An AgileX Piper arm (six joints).
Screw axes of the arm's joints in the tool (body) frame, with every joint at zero. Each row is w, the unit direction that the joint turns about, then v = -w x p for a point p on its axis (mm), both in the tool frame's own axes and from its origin. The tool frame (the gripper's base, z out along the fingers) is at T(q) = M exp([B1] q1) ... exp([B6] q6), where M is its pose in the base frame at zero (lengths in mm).
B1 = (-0.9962, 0, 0.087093, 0, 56.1, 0)
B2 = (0, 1, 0, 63.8, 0, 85)
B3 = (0, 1, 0, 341.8, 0, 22)
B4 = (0, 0, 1, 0, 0, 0)
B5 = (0, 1, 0, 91, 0, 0)
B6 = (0, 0, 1, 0, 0, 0)
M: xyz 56.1 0 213.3 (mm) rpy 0 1.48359 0 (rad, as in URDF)
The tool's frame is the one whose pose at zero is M.
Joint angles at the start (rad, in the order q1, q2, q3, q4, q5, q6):
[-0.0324 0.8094 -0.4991 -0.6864 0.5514 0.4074]
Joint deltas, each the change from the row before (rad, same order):
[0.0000 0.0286 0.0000 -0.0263 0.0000 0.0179]
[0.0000 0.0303 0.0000 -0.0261 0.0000 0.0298]
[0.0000 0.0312 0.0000 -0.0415 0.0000 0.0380]
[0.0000 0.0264 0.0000 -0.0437 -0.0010 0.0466]
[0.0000 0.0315 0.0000 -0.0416 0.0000 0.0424]
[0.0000 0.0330 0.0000 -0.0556 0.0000 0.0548]
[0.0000 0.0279 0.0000 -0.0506 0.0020 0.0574]
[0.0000 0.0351 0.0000 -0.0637 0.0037 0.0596]
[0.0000 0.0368 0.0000 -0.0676 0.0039 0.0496]
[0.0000 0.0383 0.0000 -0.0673 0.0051 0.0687]
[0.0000 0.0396 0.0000 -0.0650 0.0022 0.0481]
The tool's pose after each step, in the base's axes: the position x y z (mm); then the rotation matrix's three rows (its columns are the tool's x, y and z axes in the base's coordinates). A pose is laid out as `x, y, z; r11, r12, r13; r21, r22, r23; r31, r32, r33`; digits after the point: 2 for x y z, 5 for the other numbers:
153.04, -36.15, 263.39; -0.68153, 0.15693, 0.71476; -0.17320, 0.91440, -0.36590; -0.71100, -0.37317, -0.59601
157.42, -37.22, 259.45; -0.69753, 0.15950, 0.69857; -0.16776, 0.91147, -0.37561; -0.69664, -0.37919, -0.60902
161.97, -38.80, 255.73; -0.71174, 0.16268, 0.68334; -0.16846, 0.90489, -0.39089; -0.68194, -0.39333, -0.61665
165.93, -40.33, 252.83; -0.71983, 0.17203, 0.67250; -0.16428, 0.89906, -0.40583; -0.67443, -0.40260, -0.61891
170.42, -41.79, 248.88; -0.73195, 0.17648, 0.65811; -0.16215, 0.89301, -0.41982; -0.66178, -0.41400, -0.62502
175.23, -43.60, 245.04; -0.74142, 0.18357, 0.64544; -0.16200, 0.88444, -0.43764; -0.65119, -0.42904, -0.62600
179.21, -45.27, 241.80; -0.74732, 0.19626, 0.63482; -0.15542, 0.87725, -0.45418; -0.64603, -0.43808, -0.62508
184.13, -47.31, 237.62; -0.75649, 0.20195, 0.62205; -0.15899, 0.86581, -0.47444; -0.63439, -0.45780, -0.62287
189.30, -49.31, 233.18; -0.76726, 0.19607, 0.61063; -0.17573, 0.85141, -0.49418; -0.61679, -0.48647, -0.61880
194.55, -51.21, 228.32; -0.77427, 0.20302, 0.59940; -0.17673, 0.84010, -0.51283; -0.60767, -0.50301, -0.61459
200.03, -52.68, 222.95; -0.78392, 0.19132, 0.59066; -0.19504, 0.82729, -0.52683; -0.58944, -0.52819, -0.61121

